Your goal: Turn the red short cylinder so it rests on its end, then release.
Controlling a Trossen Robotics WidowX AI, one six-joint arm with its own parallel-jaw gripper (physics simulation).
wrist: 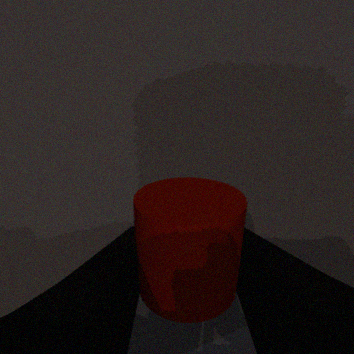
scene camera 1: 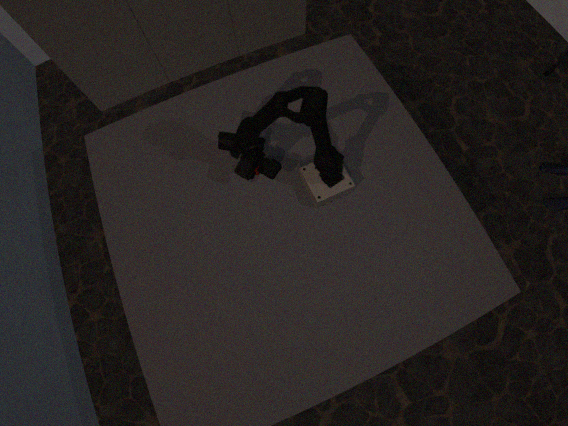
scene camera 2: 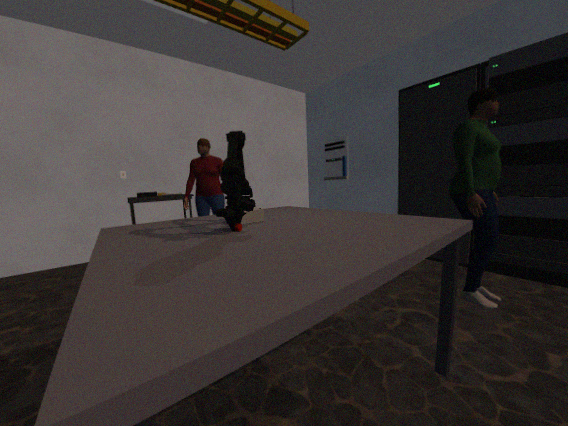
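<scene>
The red short cylinder is low at the table top and appears to lie on its side. In the wrist view its curved side shows, with a rounded end toward the top of the picture. My gripper is shut on it, with one black finger against each side. In scene camera 1 the fingers hide most of the cylinder. The scene is dark, and whether the cylinder touches the table is hard to tell.
The table carries the arm's pale base plate, close beside the gripper. The black arm arches above the table. A person in red and a person in green stand beyond the table.
</scene>
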